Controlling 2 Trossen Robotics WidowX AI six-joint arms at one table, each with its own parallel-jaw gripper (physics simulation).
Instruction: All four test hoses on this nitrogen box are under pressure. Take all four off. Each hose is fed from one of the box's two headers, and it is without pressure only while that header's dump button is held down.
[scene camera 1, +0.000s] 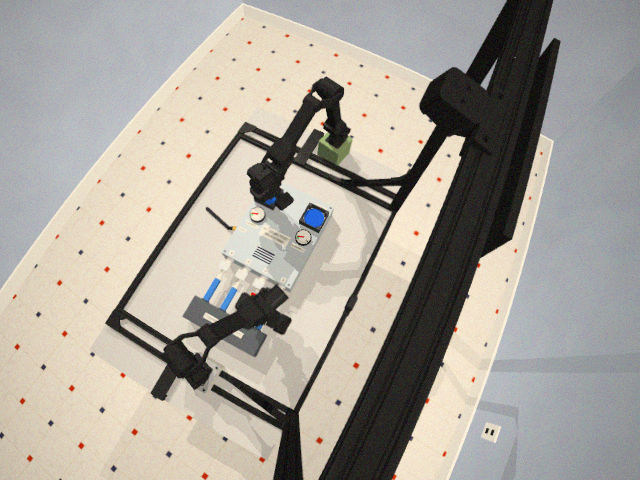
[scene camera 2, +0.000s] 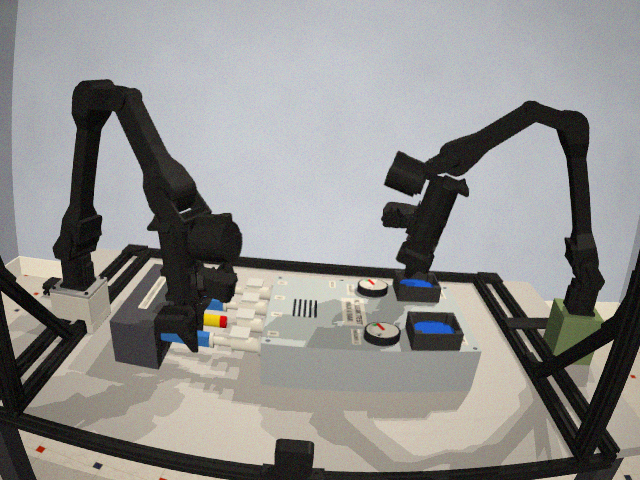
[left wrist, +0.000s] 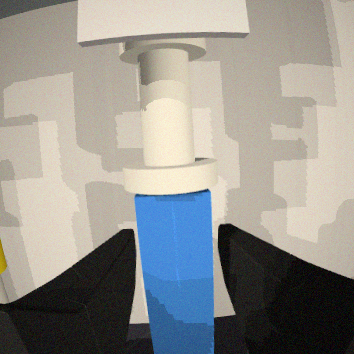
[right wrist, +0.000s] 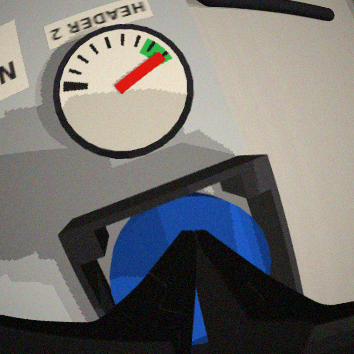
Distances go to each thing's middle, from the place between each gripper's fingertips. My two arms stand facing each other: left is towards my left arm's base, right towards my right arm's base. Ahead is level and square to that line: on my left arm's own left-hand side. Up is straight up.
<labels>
Now: the dark manifold block (scene camera 2: 135, 341) 11 cm ahead of my left hand and 11 cm to the left of it.
The dark manifold block is 460 mm to the left of my right hand, 100 mm behind it and 70 mm below it.
</labels>
